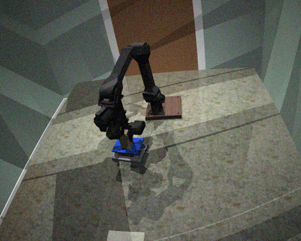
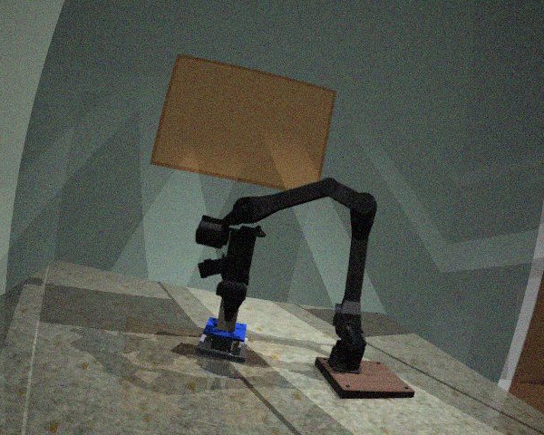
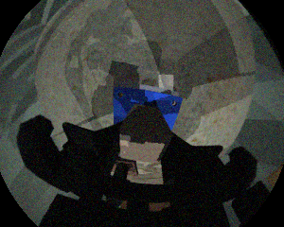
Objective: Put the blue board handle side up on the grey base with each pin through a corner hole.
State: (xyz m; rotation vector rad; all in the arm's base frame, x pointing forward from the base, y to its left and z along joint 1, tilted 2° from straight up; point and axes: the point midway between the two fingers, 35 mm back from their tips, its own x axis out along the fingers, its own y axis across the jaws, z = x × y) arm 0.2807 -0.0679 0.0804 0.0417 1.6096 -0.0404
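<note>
The blue board lies 10 mm below my gripper tip. The rest, counted from my gripper tip: grey base 70 mm below.
</note>
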